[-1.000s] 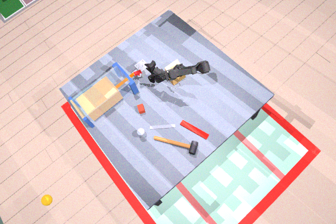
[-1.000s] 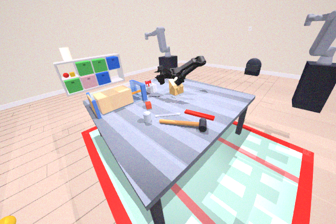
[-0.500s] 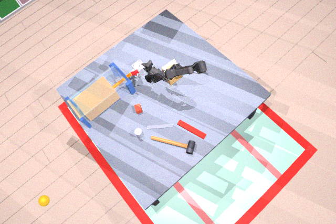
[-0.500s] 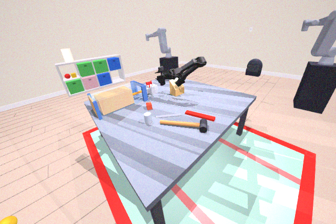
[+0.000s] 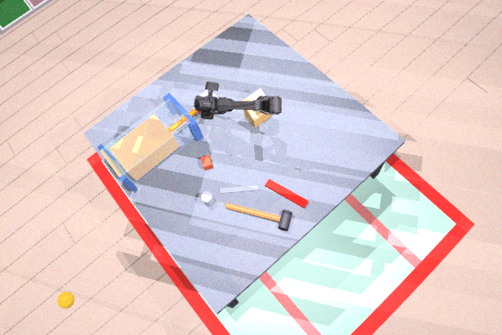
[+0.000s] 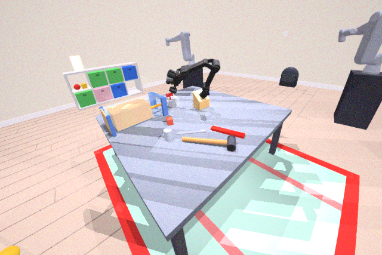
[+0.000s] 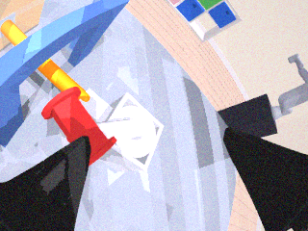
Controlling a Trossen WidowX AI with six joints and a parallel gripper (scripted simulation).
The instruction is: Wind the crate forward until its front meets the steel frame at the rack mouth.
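Now: the white crank handle 3 cm to the right of my gripper tip and 10 cm below it. Round my gripper tip: white bar: 21 cm ahead, 41 cm to the left, 21 cm below; red knob: 4 cm ahead, 8 cm below; white winch: 6 cm behind, 7 cm to the right, 18 cm below.
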